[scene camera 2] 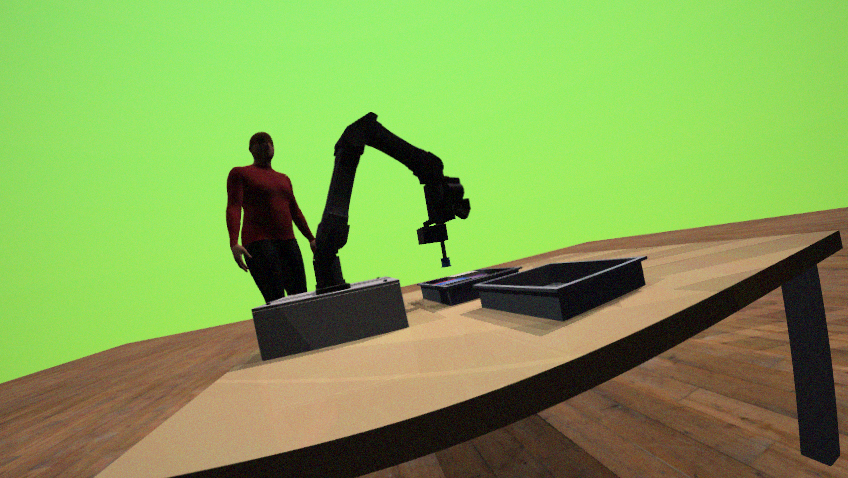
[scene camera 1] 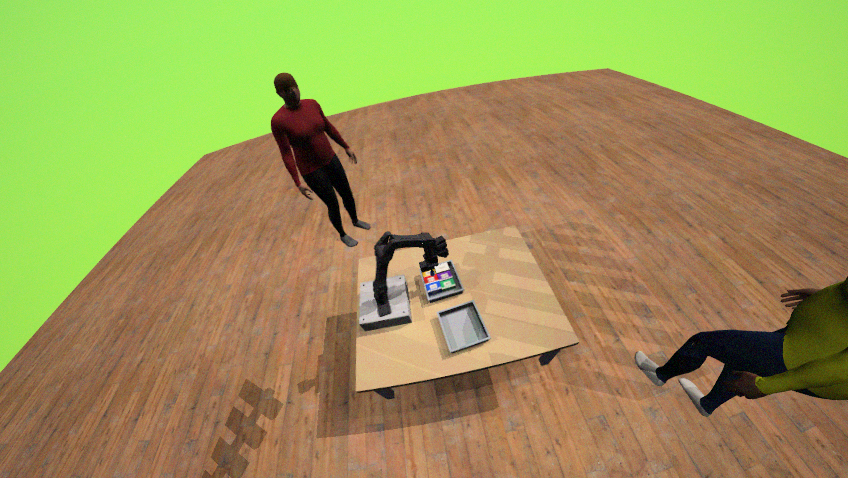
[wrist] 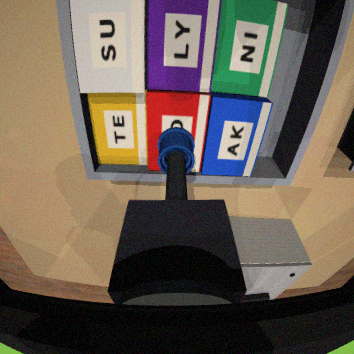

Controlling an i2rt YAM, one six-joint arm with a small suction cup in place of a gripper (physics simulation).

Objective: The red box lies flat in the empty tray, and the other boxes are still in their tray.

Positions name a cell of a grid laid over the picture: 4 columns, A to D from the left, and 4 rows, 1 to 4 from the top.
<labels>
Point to a tray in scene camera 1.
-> At C3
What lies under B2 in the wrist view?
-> My suction cup.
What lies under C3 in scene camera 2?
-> A tray.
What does my suction cup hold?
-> Nothing.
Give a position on my suction cup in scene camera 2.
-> C2
</labels>
